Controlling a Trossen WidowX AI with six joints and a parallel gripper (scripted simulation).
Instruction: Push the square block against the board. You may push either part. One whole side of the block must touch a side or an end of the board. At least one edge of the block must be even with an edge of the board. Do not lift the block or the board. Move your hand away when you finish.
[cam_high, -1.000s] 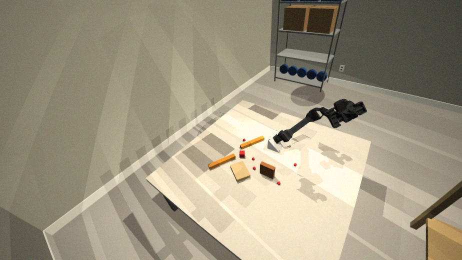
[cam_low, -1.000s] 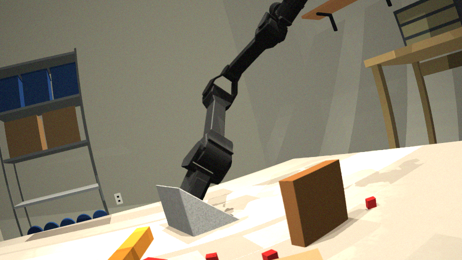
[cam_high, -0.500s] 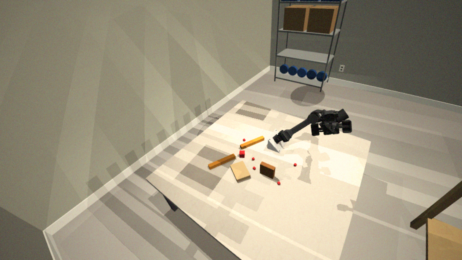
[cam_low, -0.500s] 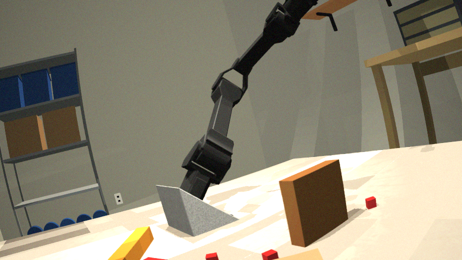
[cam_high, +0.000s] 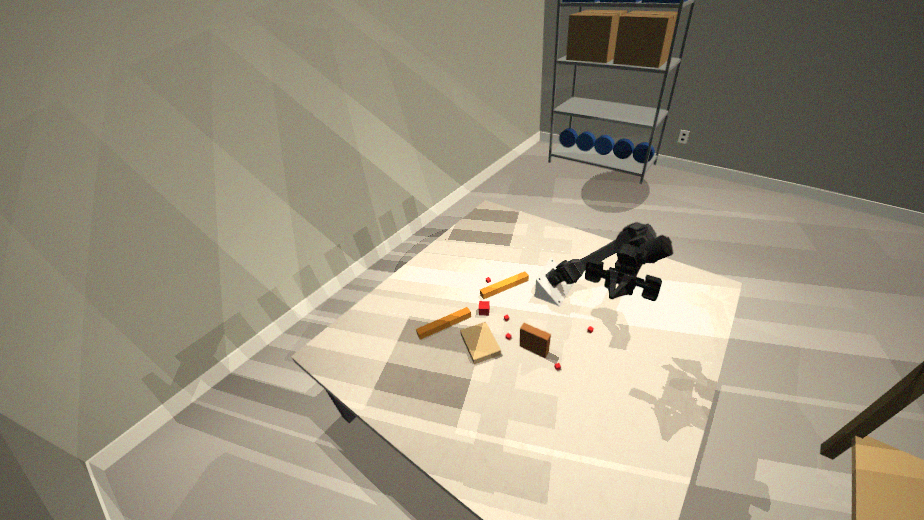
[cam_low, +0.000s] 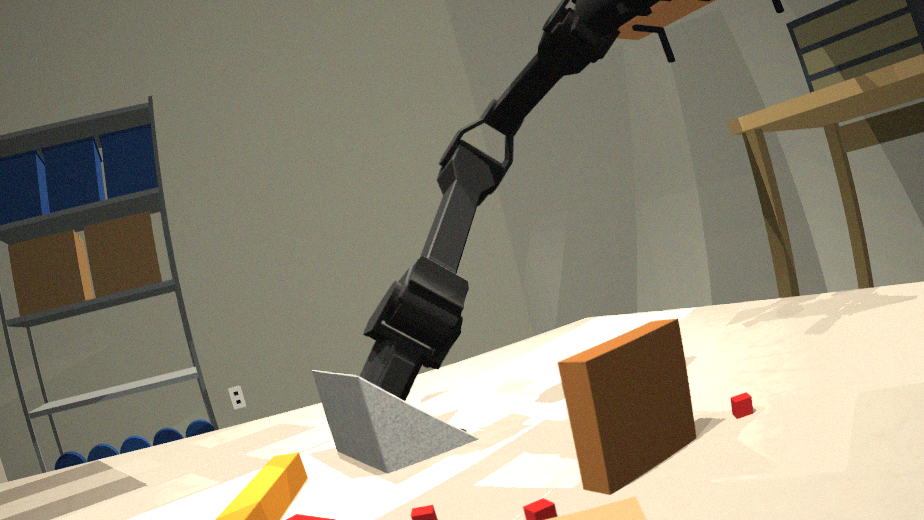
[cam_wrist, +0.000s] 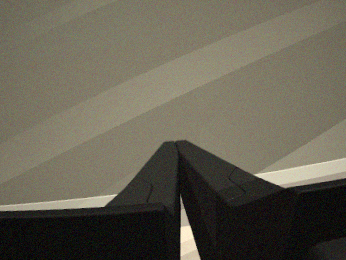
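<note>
My gripper tip is 390 mm above the orange-brown square block, 220 mm to the left of it and 50 mm past it. The rest, counted from my gripper tip: red cube (480 mm to the right, 420 mm below, 90 mm behind); then tan square block (430 mm below, 390 mm to the right, 50 mm ahead).
</note>
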